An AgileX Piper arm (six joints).
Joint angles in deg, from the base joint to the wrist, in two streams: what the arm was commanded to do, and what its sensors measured. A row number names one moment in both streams.
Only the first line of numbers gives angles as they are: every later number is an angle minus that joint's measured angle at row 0.
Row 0, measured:
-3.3, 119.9, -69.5, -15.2, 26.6, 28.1
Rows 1 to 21, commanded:
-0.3, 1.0, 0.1, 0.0, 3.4, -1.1
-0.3, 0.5, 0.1, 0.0, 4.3, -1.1
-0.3, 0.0, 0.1, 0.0, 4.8, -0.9
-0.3, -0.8, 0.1, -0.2, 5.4, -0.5
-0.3, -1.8, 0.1, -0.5, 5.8, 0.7
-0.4, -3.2, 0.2, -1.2, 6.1, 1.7
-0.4, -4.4, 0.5, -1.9, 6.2, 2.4
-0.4, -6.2, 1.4, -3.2, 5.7, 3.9
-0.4, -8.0, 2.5, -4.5, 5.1, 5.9
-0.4, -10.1, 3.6, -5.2, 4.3, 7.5
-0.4, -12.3, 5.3, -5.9, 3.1, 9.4
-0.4, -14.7, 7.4, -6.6, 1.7, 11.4
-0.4, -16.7, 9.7, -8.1, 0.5, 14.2
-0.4, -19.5, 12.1, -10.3, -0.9, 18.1
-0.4, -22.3, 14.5, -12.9, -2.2, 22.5
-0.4, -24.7, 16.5, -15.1, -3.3, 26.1
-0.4, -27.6, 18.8, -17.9, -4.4, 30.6
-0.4, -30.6, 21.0, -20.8, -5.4, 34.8
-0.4, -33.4, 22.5, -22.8, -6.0, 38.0
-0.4, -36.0, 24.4, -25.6, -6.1, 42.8
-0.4, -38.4, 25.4, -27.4, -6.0, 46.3
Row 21, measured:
-0.1, -30.0, 20.7, -18.7, -3.9, 32.1
